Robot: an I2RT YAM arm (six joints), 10 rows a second.
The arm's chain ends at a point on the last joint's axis. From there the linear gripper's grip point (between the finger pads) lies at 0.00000 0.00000 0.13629 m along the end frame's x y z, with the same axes.
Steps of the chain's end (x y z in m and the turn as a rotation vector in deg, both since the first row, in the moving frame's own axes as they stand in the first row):
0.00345, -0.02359, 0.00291, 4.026, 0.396, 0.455
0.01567, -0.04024, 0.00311, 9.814, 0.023, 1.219
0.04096, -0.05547, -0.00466, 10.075, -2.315, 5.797
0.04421, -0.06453, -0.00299, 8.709, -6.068, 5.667
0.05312, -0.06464, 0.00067, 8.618, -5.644, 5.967
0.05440, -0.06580, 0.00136, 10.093, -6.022, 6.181
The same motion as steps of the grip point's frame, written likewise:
0.00443, -0.03315, 0.00257, 4.026, 0.396, 0.455
0.01597, -0.06347, 0.00112, 9.814, 0.023, 1.219
0.03670, -0.07954, -0.00687, 10.075, -2.315, 5.797
0.03090, -0.08581, -0.00532, 8.709, -6.068, 5.667
0.04085, -0.08569, -0.00153, 8.618, -5.644, 5.967
0.04149, -0.09036, -0.00149, 10.093, -6.022, 6.181

